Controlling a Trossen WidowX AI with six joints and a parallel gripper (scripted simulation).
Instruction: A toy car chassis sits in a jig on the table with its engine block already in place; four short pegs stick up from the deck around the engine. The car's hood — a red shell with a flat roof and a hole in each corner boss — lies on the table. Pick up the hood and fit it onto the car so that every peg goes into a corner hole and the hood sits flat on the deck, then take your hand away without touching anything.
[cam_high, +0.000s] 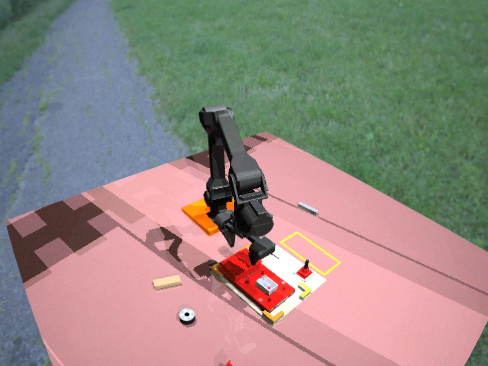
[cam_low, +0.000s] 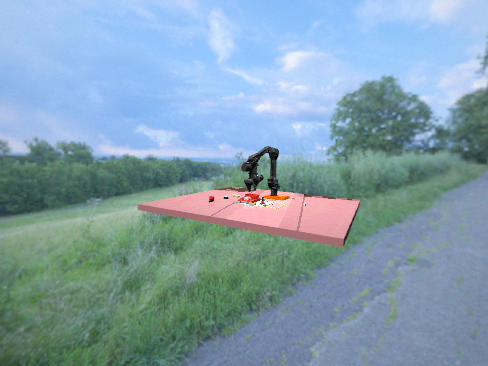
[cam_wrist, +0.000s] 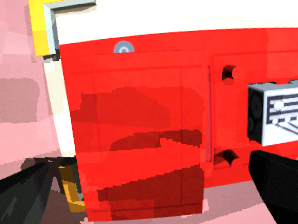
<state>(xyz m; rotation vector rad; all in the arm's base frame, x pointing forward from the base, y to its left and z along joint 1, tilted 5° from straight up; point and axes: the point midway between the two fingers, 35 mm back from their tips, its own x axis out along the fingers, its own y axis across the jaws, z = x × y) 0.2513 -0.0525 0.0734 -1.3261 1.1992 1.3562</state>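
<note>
The red hood is 3 cm below my gripper tip. Round my gripper tip: engine block: 9 cm ahead, 3 cm to the left, 5 cm below; then grey bar: 15 cm behind, 37 cm to the left, 7 cm below; then wooden block: 6 cm behind, 20 cm to the right, 7 cm below.
</note>
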